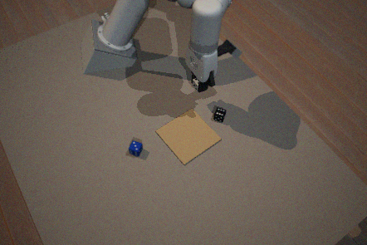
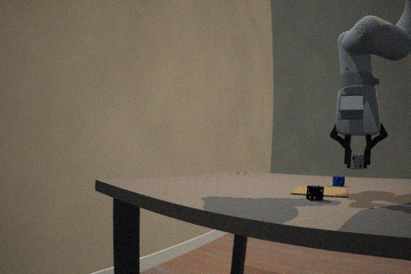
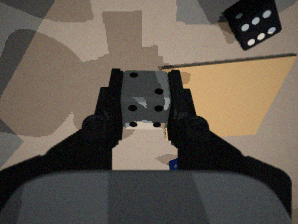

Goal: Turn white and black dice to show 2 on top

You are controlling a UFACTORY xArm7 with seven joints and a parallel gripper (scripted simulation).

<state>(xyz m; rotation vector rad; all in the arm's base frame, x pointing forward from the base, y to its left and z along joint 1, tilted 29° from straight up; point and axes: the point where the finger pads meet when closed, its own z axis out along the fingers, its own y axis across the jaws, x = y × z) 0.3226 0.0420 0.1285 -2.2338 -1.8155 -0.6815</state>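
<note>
Now: hand 90 mm short of the black die, 10 mm to the right of it and 80 mm above it. Round my hand: blue die (30 mm ahead, 260 mm to the right, 80 mm below); white die (10 mm below); tan mat (80 mm ahead, 110 mm to the right, 90 mm below).
</note>
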